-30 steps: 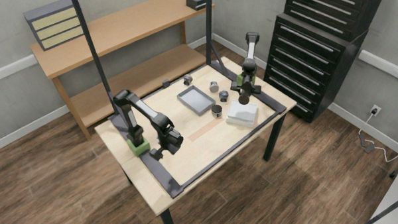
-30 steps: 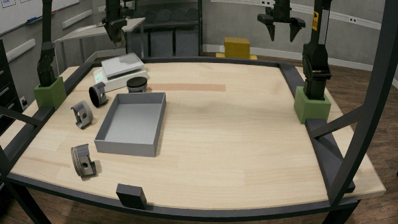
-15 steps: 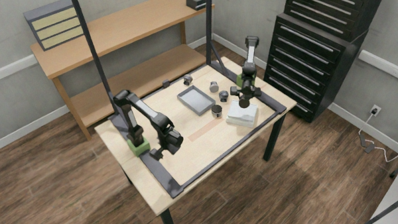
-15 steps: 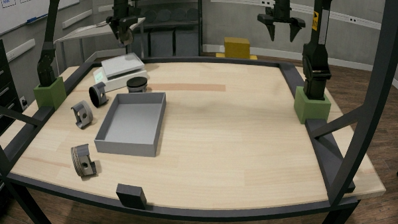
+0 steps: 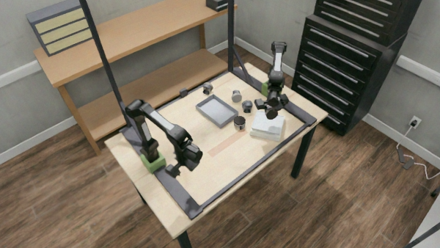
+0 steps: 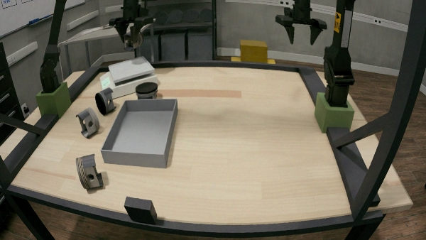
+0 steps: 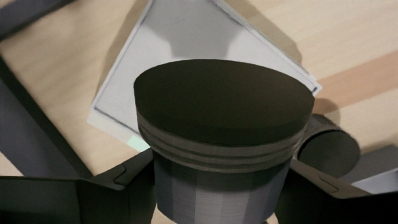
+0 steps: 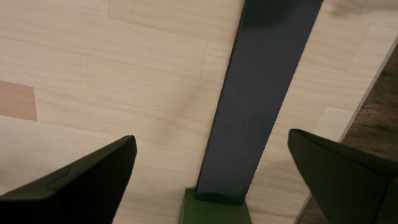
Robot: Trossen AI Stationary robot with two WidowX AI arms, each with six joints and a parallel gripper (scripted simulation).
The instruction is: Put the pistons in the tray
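My left gripper is now 140 mm above the grey pan and 10 mm to the right of it. Round my left hand: white scale 160 mm below, 20 mm to the left, 10 mm behind; then steel parts tray 310 mm behind, 180 mm below, 140 mm to the right.
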